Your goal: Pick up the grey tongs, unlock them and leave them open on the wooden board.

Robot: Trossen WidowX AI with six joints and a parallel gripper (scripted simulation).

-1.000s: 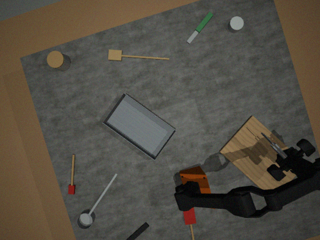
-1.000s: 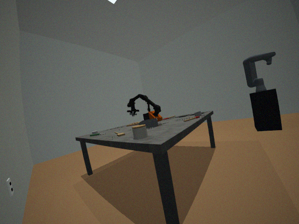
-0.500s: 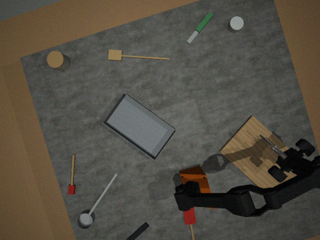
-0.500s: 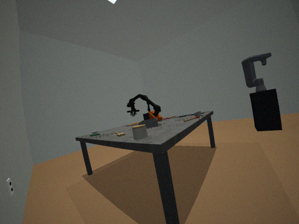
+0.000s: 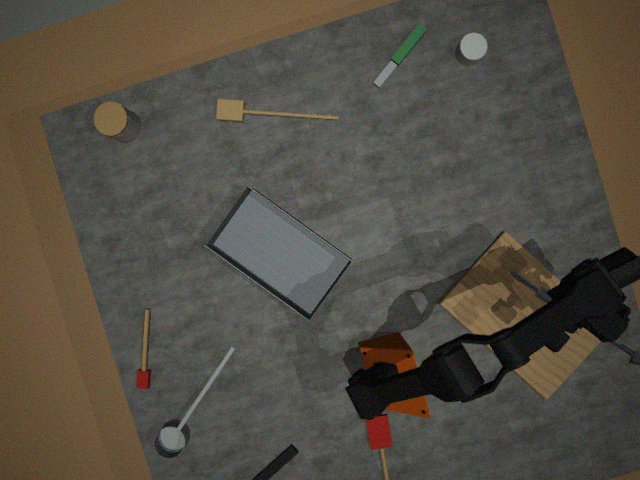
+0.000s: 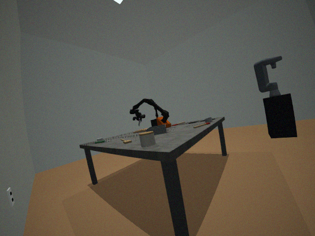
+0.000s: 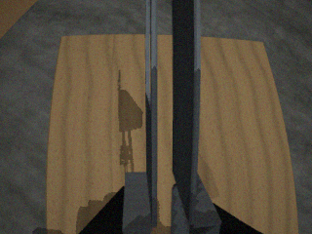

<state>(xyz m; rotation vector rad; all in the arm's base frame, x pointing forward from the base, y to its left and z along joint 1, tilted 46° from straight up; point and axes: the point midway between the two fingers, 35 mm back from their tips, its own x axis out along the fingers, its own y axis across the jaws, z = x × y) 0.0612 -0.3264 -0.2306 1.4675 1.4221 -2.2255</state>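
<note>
The wooden board lies 13 cm below my gripper tip, 3 cm to the left of it and 2 cm behind it. Round my gripper tip: roasting tin: 57 cm to the left, 29 cm ahead, 11 cm below; red-headed spatula: 46 cm to the left, 27 cm behind, 13 cm below; white cylinder: 65 cm ahead, 12 cm below.
</note>
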